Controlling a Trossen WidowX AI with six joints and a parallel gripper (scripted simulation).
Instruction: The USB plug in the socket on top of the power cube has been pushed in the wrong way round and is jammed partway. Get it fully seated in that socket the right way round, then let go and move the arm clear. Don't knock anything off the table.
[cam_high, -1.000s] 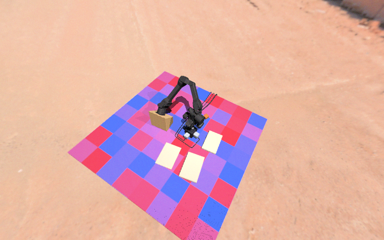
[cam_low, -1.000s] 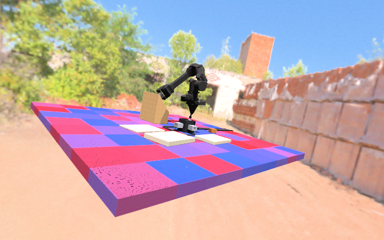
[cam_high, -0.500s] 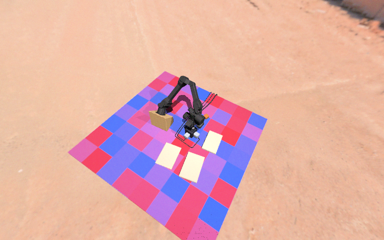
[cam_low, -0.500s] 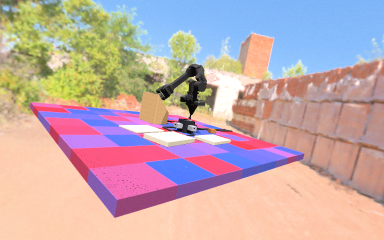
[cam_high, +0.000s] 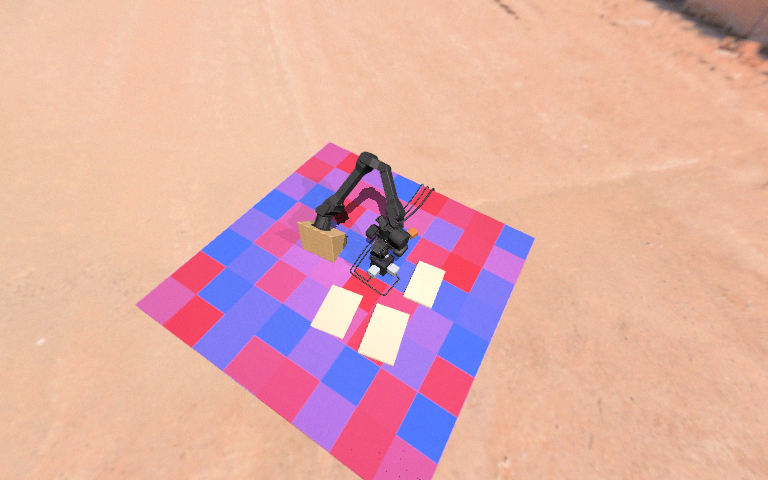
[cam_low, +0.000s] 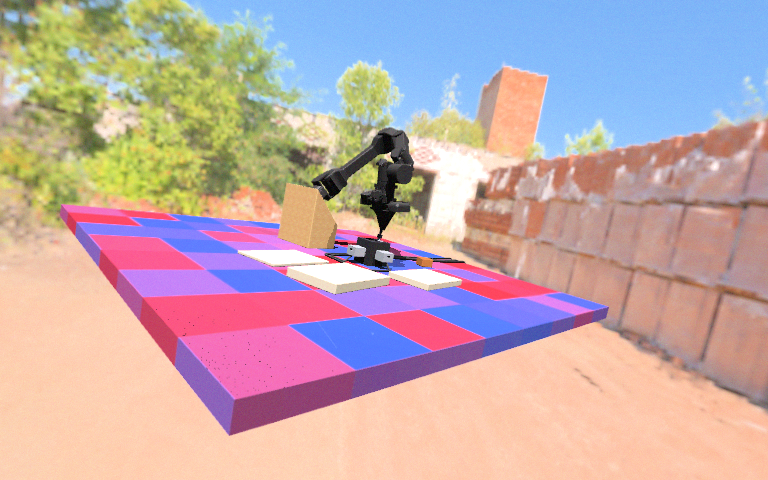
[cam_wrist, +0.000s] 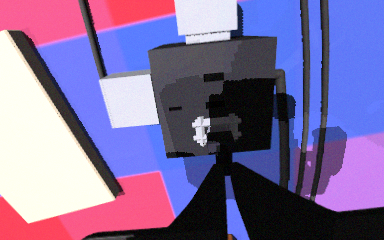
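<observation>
Right now my gripper tip is 10 mm to the left of the dark USB plug and 20 mm above it. The rest, counted from my gripper tip: silver USB socket (10 mm to the right, 40 mm below); then small orange block (10 mm ahead, 220 mm to the left, 100 mm below).
</observation>
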